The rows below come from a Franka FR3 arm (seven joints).
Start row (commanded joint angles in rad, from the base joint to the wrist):
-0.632, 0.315, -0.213, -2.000, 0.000, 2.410, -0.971
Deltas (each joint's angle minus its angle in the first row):
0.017, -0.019, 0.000, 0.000, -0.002, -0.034, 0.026
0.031, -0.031, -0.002, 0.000, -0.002, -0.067, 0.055
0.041, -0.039, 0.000, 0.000, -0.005, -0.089, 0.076
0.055, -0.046, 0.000, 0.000, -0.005, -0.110, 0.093
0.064, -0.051, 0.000, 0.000, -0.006, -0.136, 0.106
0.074, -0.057, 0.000, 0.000, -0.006, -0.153, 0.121
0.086, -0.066, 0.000, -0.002, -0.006, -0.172, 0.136
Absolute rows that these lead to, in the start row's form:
-0.615, 0.296, -0.213, -2.000, -0.002, 2.376, -0.945
-0.601, 0.284, -0.215, -2.000, -0.002, 2.343, -0.916
-0.591, 0.276, -0.213, -2.000, -0.005, 2.321, -0.895
-0.577, 0.269, -0.213, -2.000, -0.005, 2.300, -0.878
-0.568, 0.264, -0.213, -2.000, -0.006, 2.274, -0.865
-0.558, 0.258, -0.213, -2.000, -0.006, 2.257, -0.850
-0.546, 0.249, -0.213, -2.002, -0.006, 2.238, -0.835

